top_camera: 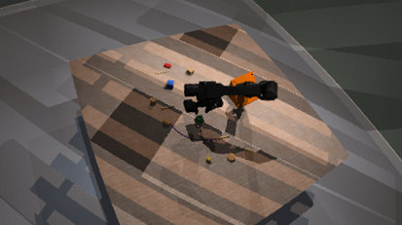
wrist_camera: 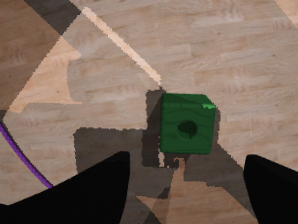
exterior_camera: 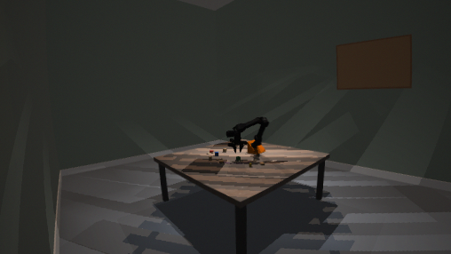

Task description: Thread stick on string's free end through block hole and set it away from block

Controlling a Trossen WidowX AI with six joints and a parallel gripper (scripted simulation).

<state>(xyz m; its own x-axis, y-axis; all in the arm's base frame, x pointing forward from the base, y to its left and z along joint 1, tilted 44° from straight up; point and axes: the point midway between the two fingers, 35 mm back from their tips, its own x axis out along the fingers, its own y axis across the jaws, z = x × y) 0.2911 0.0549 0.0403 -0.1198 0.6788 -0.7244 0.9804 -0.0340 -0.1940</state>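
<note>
My gripper tip is now 60 mm above the green wooden block. Also, from my gripper tip: thin wooden stick 140 mm to the left, 70 mm below, 60 mm behind; round wooden button 160 mm ahead, 60 mm below, 50 mm to the right; cylinder 190 mm to the right, 190 mm ahead, 50 mm below.
</note>
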